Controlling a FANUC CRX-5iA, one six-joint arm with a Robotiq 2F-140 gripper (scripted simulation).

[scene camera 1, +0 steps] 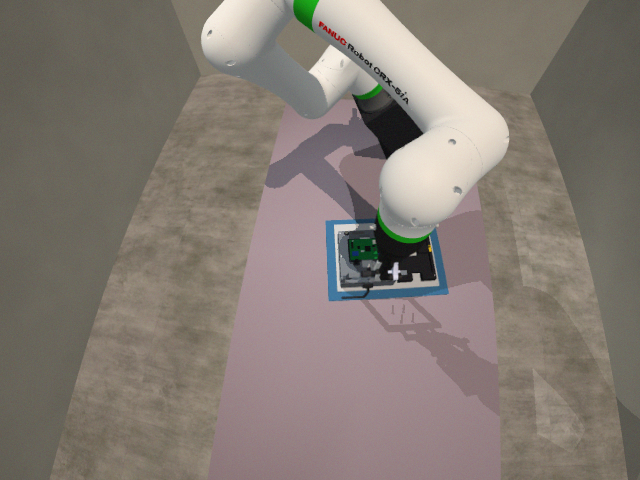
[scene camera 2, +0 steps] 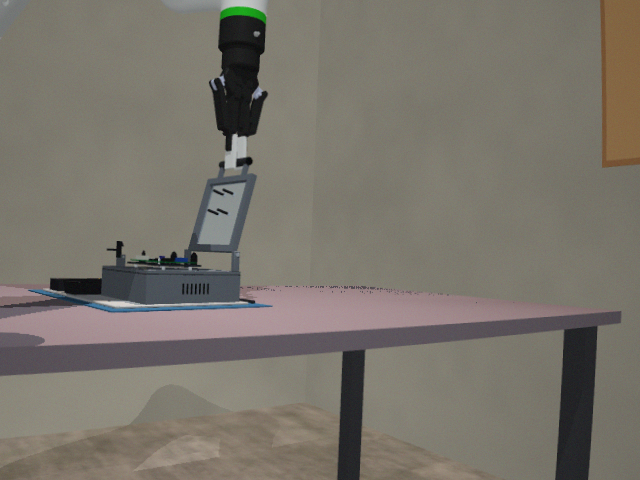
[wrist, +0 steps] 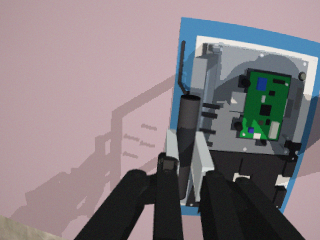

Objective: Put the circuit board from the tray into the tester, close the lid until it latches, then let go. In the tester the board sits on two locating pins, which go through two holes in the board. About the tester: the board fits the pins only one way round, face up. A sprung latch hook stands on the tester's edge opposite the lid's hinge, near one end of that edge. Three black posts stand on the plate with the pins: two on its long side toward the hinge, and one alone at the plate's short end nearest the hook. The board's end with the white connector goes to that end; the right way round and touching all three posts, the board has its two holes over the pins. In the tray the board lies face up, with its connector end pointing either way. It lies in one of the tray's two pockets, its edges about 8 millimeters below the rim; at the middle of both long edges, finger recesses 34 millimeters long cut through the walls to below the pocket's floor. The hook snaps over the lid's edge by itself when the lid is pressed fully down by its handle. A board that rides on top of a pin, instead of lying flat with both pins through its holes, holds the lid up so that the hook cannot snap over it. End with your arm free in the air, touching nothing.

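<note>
The gripper can be seen at [scene camera 2: 235, 169] and, in the wrist view, at [wrist: 183, 144]. A green circuit board [wrist: 266, 98] is visible too, as is a grey tester [scene camera 2: 126, 288].
</note>
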